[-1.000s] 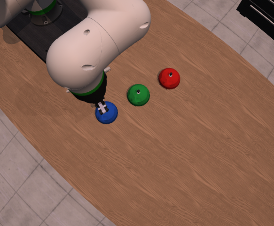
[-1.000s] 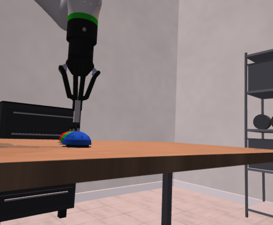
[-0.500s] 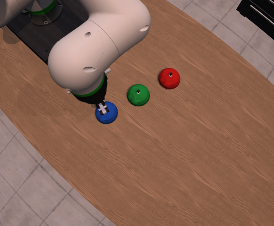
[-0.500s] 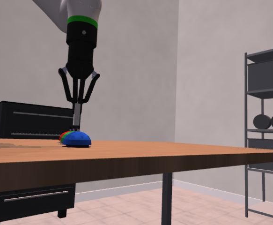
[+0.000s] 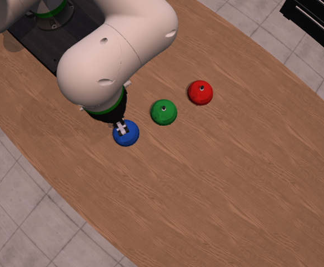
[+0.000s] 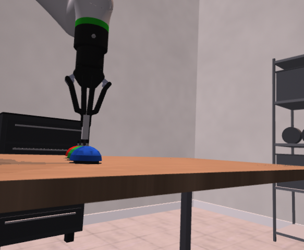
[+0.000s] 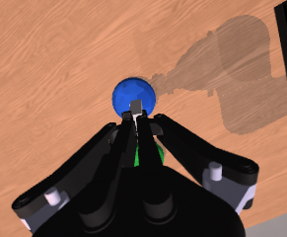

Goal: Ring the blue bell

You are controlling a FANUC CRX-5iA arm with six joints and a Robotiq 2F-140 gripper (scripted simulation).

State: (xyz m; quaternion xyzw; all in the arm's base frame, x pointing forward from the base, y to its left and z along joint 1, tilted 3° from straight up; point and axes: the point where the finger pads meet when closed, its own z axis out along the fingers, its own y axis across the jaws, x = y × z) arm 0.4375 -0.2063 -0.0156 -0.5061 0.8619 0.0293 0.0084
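Now: the blue bell 1 cm ahead of my hand and 6 cm below it. Round my hand: green bell 7 cm ahead, 11 cm to the left, 6 cm below; red bell 14 cm ahead, 23 cm to the left, 6 cm below.
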